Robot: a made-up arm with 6 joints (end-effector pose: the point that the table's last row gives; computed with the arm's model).
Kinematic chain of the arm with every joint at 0, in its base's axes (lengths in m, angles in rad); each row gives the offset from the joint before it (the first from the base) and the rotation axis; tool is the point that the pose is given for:
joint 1: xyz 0 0 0.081 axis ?
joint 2: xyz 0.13 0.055 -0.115 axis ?
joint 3: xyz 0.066 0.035 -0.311 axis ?
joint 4: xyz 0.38 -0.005 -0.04 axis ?
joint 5: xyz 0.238 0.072 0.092 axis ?
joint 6: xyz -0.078 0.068 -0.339 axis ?
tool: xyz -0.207 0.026 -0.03
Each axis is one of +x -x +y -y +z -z.
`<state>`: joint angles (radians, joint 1 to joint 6).
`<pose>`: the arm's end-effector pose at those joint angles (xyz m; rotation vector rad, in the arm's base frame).
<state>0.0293 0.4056 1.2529 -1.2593 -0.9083 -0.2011</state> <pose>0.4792 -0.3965 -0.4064 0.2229 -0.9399 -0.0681</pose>
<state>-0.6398 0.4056 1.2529 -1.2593 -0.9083 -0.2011</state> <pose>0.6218 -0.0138 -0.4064 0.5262 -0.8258 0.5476</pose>
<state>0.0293 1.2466 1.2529 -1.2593 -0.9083 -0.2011</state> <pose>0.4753 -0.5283 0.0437 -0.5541 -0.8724 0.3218</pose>
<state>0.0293 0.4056 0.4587 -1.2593 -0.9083 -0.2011</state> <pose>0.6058 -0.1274 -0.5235 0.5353 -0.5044 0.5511</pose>
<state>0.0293 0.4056 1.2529 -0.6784 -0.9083 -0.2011</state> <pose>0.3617 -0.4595 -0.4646 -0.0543 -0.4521 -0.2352</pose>
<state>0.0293 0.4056 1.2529 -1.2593 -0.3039 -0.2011</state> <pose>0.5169 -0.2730 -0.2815 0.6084 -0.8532 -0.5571</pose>
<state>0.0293 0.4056 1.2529 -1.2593 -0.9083 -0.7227</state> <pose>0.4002 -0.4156 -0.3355 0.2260 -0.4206 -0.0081</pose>
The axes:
joint 1: -z
joint 2: -x
joint 3: -z
joint 4: -x
joint 5: -z
joint 6: -y

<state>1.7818 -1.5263 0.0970 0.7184 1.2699 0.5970</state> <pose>0.7132 -1.0017 -0.1170 0.3245 -0.1899 -3.1138</pose>
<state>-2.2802 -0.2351 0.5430 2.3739 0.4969 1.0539</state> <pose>0.1388 0.6483 -0.3705 0.5731 2.5238 -1.4170</pose>
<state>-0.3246 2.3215 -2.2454 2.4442 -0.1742 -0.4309</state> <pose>0.2915 -0.3669 -0.1524 1.1040 0.4558 -1.7261</pose>
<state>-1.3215 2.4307 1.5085 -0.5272 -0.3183 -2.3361</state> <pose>-0.1691 0.4762 0.5957 -0.6533 -0.0785 -0.1484</pose>
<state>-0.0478 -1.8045 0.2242 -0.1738 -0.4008 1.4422</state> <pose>0.7021 0.8191 0.2603 1.6823 -1.0573 -1.3194</pose>
